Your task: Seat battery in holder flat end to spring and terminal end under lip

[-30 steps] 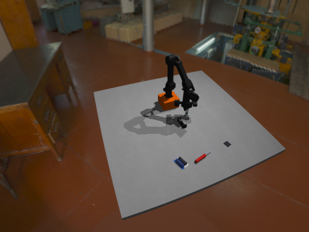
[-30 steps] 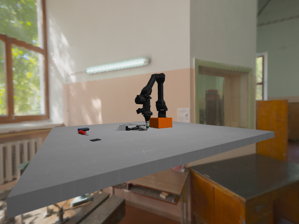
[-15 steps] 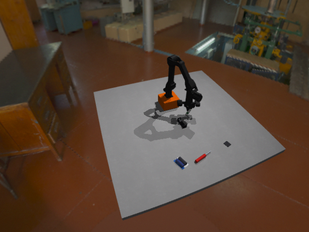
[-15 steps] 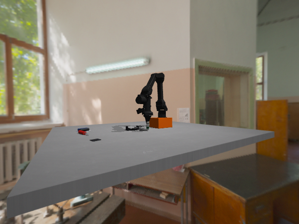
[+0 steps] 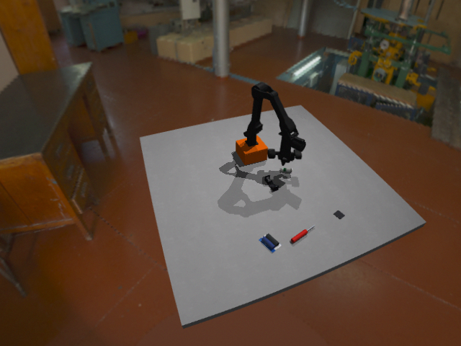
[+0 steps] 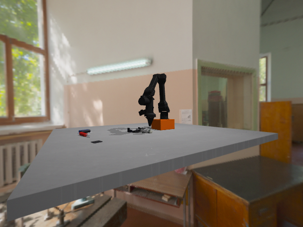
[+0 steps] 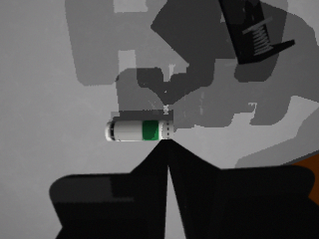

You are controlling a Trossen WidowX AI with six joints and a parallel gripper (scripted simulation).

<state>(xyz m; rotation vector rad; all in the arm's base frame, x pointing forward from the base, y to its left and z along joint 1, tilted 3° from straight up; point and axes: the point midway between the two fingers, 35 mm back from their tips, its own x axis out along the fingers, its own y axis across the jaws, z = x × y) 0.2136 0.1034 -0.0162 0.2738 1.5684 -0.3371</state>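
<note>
The battery lies 1 cm ahead of my gripper tip, 2 cm to the left of it and 3 cm below it. From my gripper tip the other things lie so: red-handled screwdriver 43 cm ahead, 11 cm to the right, 3 cm below; then dark square cover 40 cm ahead, 12 cm to the left, 4 cm below.
</note>
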